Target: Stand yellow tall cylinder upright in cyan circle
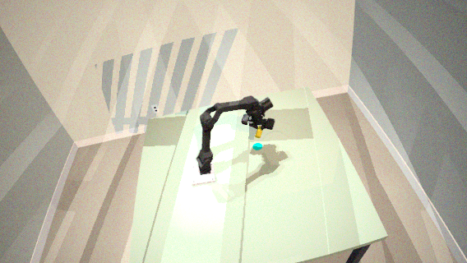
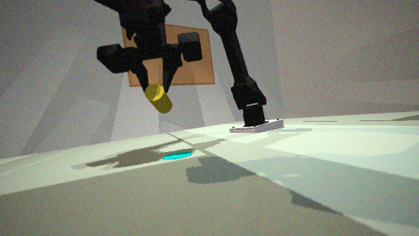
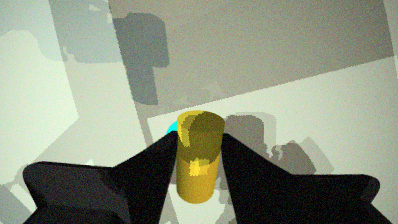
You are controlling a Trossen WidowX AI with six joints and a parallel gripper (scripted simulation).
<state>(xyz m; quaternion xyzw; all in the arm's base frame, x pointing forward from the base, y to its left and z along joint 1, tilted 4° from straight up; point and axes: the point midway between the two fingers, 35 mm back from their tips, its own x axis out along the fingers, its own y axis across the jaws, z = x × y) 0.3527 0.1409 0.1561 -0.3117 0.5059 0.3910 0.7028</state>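
The cyan circle lies 12 cm below my gripper tip, 3 cm behind it and 2 cm to the right of it. Also, from my gripper tip: yellow tall cylinder 2 cm to the right, 1 cm below, 1 cm behind.
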